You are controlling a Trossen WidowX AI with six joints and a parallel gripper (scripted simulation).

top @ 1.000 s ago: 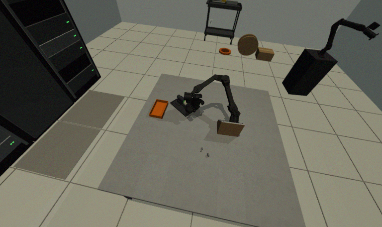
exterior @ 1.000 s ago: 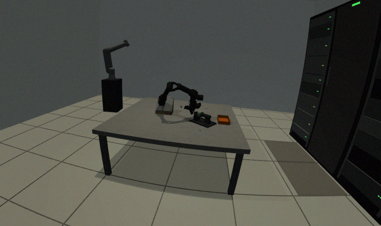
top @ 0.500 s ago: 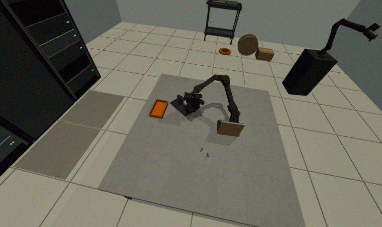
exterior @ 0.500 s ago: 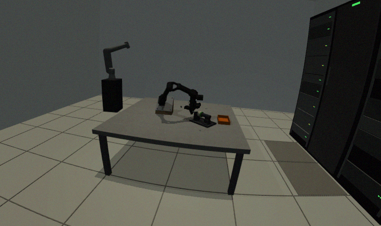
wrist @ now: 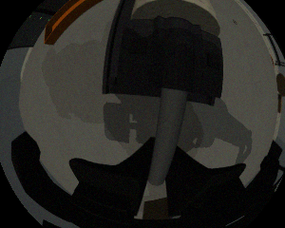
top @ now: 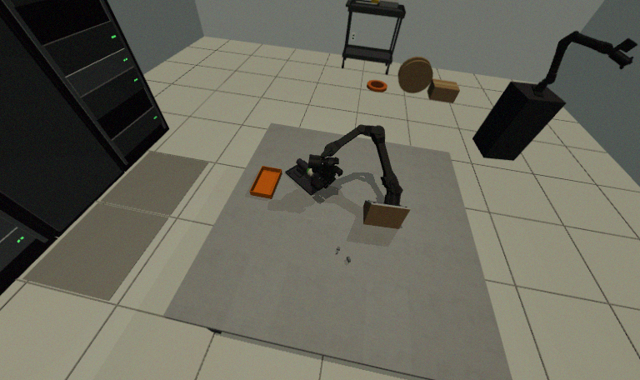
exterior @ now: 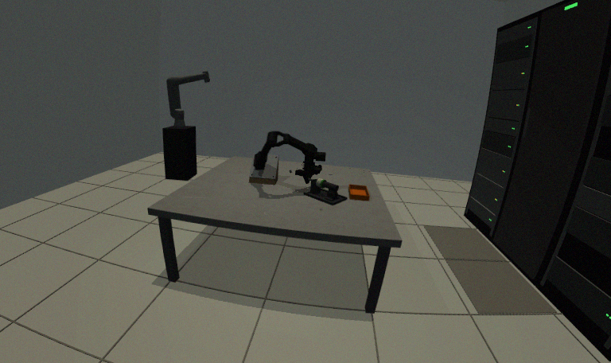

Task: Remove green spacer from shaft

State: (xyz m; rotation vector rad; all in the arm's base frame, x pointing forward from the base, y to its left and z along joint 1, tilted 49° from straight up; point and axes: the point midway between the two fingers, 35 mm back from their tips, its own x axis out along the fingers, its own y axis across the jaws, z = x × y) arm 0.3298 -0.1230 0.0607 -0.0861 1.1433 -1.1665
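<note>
Right now the grey shaft is 6 cm ahead of my gripper tip, 5 cm to the right of it and 3 cm above it. From my gripper tip the other things lie so: pale spacer: 7 cm ahead, 6 cm to the right, 3 cm above; then orange tray: 34 cm ahead, 3 cm to the right, 4 cm below.
</note>
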